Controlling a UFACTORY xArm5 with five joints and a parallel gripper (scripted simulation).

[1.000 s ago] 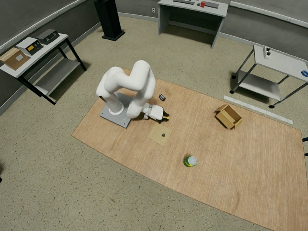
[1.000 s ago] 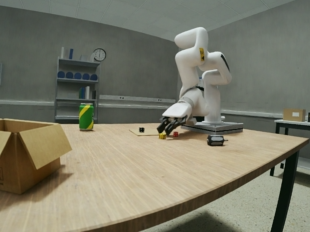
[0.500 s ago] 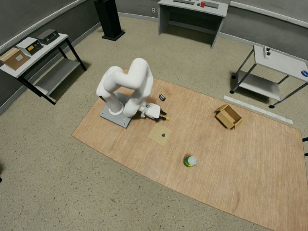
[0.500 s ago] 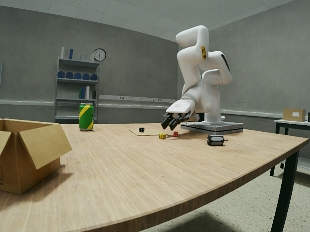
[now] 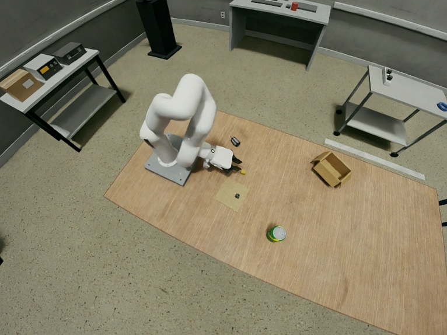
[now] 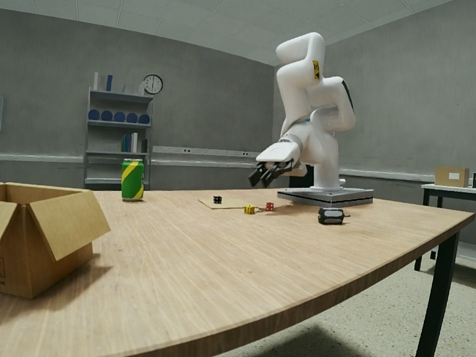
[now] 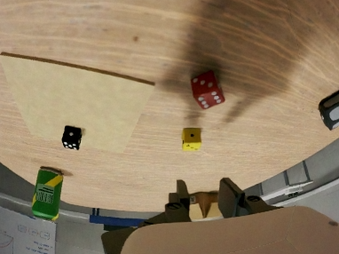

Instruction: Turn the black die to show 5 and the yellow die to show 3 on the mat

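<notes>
Now: hand 8 cm above the yellow die, 4 cm short of it and 1 cm to the right of it. Also, from my hand: black die: 13 cm to the right, 7 cm below, 6 cm ahead; tan mat: 13 cm to the right, 9 cm below, 3 cm ahead; red die: 8 cm below, 4 cm behind, 1 cm to the right.
</notes>
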